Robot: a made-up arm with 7 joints.
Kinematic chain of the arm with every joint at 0, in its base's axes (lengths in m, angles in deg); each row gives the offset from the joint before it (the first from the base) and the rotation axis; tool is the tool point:
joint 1: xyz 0 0 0.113 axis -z
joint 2: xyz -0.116 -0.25 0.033 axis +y
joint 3: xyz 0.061 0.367 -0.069 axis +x
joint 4: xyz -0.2 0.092 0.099 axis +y
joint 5: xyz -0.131 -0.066 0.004 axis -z
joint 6: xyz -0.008 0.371 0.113 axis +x
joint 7: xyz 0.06 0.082 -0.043 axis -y
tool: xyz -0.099 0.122 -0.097
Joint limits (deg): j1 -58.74..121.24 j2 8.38..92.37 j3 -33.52..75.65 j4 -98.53..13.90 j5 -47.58..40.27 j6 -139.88..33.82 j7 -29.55..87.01
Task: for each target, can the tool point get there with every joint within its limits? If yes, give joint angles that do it. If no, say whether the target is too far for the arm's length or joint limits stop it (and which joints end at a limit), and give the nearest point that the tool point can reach.
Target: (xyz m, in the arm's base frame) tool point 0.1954 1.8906 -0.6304
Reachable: no: too far | nearest point 0.1011 0.9783 -0.1595 | short by 1.031 m
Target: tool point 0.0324 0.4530 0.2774
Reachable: yes | joints 41.97 61.48 -7.53 -26.59 31.24 -107.30 -16.97
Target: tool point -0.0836 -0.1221 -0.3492
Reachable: no: joint limits stop it (at a limit: joint 1, joint 2, joint 3, joint 5, joint 7) | nearest point -0.1787 -0.0887 -0.3320 | short by 0.102 m
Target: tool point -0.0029 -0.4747 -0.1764
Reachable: no: joint limits stop it (at a limit: joint 1, joint 2, joint 5, joint 6) | nearest point 0.0296 -0.3797 -0.0675 | short by 0.148 m
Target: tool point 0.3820 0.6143 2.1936
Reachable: no: too far | nearest point 0.2124 0.3416 0.9724 | short by 1.263 m
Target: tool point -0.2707 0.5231 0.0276
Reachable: yes | joints 15.52 40.76 -10.84 -56.03 -33.83 -65.68 75.47
